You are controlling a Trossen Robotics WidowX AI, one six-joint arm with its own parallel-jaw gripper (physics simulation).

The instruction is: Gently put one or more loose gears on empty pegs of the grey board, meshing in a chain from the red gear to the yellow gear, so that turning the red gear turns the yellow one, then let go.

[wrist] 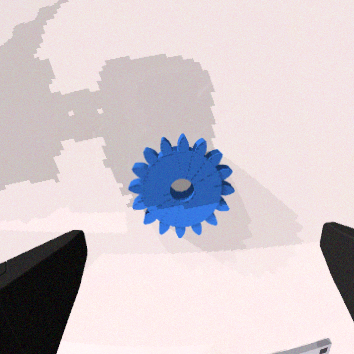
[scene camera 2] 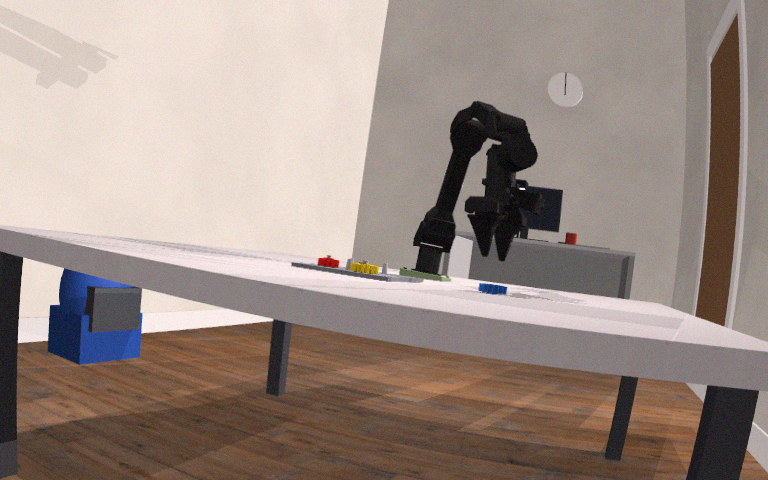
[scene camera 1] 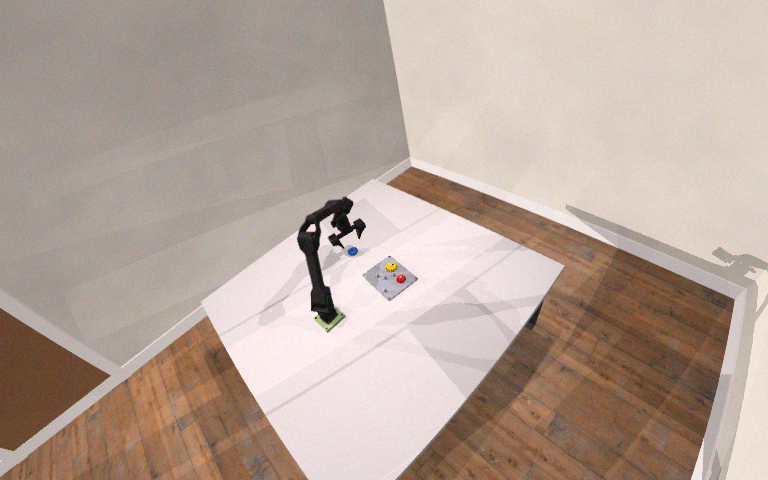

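Observation:
A blue gear lies flat on the white table, beside the grey board and apart from it. My gripper is open and empty, above the blue gear; in the wrist view the gear shows between and a little beyond the fingertips. The grey board lies flat on the table. The red gear and the yellow gear sit on it, with several empty pegs beside them.
The arm's green base plate stands on the white table, on the side of the board away from the scene camera 2 view's near table edge. A grey cabinet with a dark monitor and a red cylinder stands beyond the table.

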